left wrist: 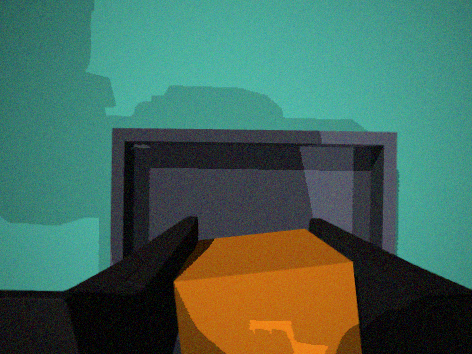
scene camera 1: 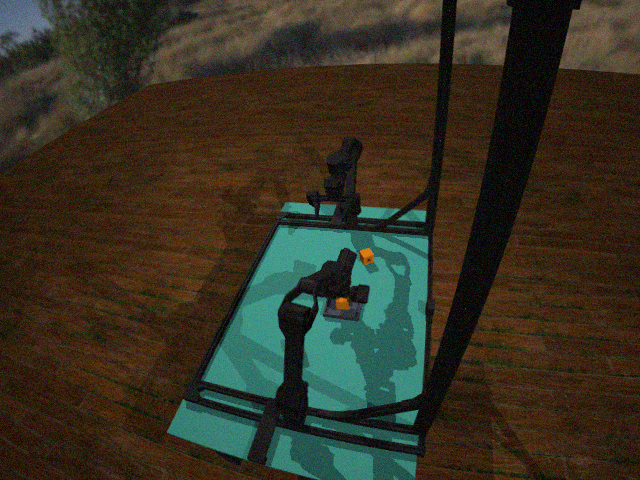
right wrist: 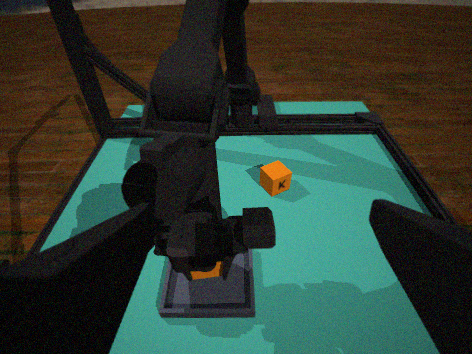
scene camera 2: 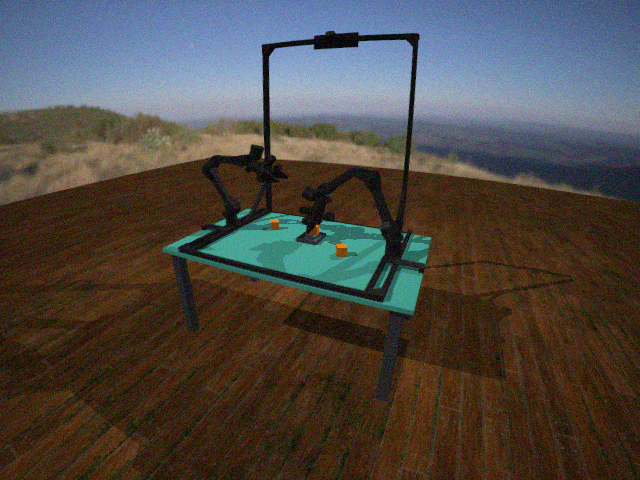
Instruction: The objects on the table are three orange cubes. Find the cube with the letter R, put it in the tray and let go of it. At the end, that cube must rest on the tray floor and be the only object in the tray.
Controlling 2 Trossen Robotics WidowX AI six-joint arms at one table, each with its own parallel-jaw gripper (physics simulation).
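Places are measured from the left arm's base along level axes (x back, y left, z down), in centimetres.
Where they show: left gripper, fingertip midpoint: [left wrist: 253, 227] [scene camera 1: 343, 298] [right wrist: 207, 278] [scene camera 2: 309, 232]; right gripper, fingertip midpoint: [scene camera 1: 329, 219] [right wrist: 262, 211] [scene camera 2: 283, 179]; left arm's base, origin of the base link: [scene camera 1: 295, 416] [right wrist: 241, 121] [scene camera 2: 393, 254]; right arm's base, origin of the base link: [scene camera 1: 351, 221] [scene camera 2: 232, 225].
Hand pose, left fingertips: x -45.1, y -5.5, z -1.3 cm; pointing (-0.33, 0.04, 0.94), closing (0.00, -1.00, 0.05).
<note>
Things, the pixels of their top centre, and the offset from my left fingertips. "*": a spot on its surface instead. Level surfaces: height alone.
- orange cube, middle of its top: [right wrist: 204, 246] [scene camera 1: 342, 296] [scene camera 2: 314, 225] dz -4.3, dx +2.6, dy -0.3 cm
- grey tray, middle of its top: [left wrist: 251, 251] [right wrist: 209, 274] [scene camera 1: 343, 303] [scene camera 2: 311, 235] dz +1.4, dx +1.4, dy +0.0 cm
- cube marked K, middle of its top: [right wrist: 276, 169] [scene camera 2: 341, 245] dz -1.3, dx +22.1, dy +12.0 cm
- third cube, middle of its top: [scene camera 1: 366, 252] [scene camera 2: 274, 221] dz -1.3, dx -23.9, dy -4.9 cm
- teal table, its level: dz +3.2 cm
- black frame, surface spot: [scene camera 2: 284, 273] [scene camera 1: 233, 304] * dz +1.2, dx +8.9, dy +42.3 cm
My left gripper [scene camera 1: 341, 296] [scene camera 2: 312, 230] [left wrist: 253, 227] [right wrist: 207, 278] is shut on an orange cube [scene camera 1: 342, 303] [scene camera 2: 315, 230] [left wrist: 270, 300] [right wrist: 206, 272], held at the grey tray [scene camera 1: 336, 316] [scene camera 2: 303, 239] [left wrist: 116, 200] [right wrist: 207, 313]. Whether it touches the tray floor is unclear; no letter shows on its visible faces. A cube marked K [right wrist: 276, 179] [scene camera 2: 341, 250] stands apart on the table; in scene camera 1 the left arm hides most of it. A third cube [scene camera 1: 366, 256] [scene camera 2: 274, 224] stands beyond the tray, its mark unreadable. My right gripper [scene camera 2: 281, 174] is open and empty.
The teal table [scene camera 1: 310, 242] [scene camera 2: 248, 253] has a black frame [scene camera 1: 242, 304] [scene camera 2: 284, 273] around it. A tall black gantry [scene camera 2: 266, 103] rises along one side. The left arm reaches over the table to the tray. The right arm is raised near its own base.
</note>
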